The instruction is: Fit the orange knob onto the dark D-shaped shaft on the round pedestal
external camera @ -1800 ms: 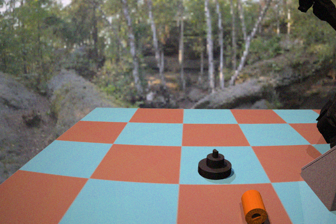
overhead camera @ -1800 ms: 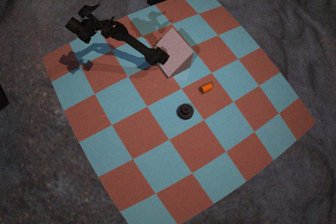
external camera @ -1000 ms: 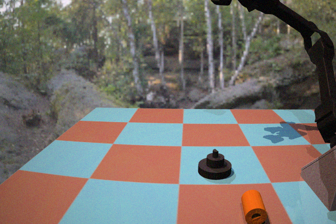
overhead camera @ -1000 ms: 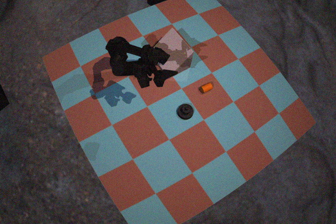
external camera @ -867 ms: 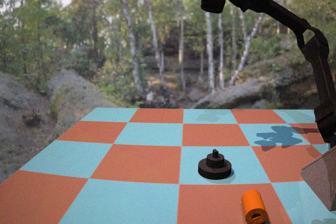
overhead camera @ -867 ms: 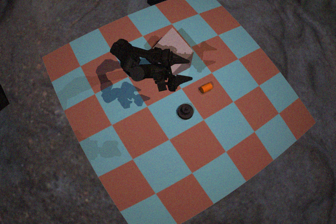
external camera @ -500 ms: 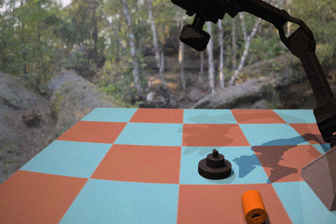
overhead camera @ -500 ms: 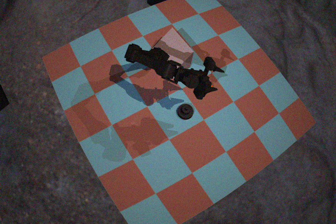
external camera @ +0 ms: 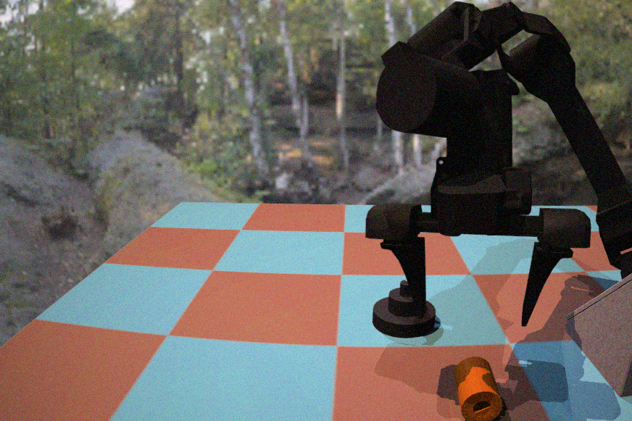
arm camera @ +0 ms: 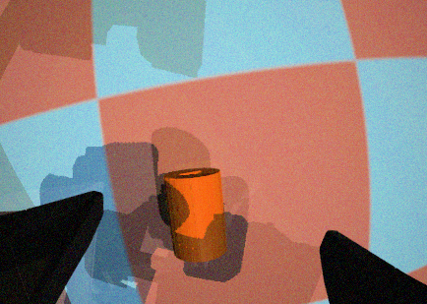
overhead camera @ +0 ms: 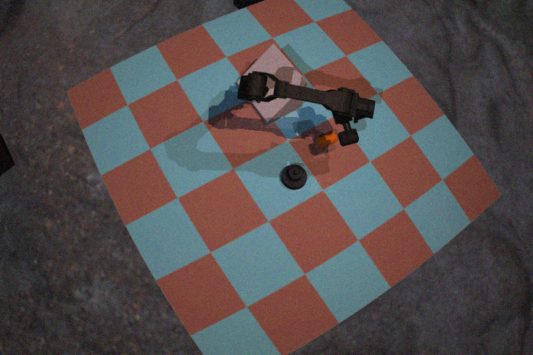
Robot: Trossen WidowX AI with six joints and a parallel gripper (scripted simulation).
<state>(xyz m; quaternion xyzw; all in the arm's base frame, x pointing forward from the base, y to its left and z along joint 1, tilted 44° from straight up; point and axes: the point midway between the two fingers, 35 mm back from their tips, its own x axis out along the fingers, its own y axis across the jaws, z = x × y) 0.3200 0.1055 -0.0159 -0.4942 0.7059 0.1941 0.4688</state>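
My gripper tip is now 30 mm past the orange knob, 20 mm to the left of it and 90 mm above it. Also, from my gripper tip: dark pedestal: 10 mm ahead, 200 mm to the right, 80 mm below.
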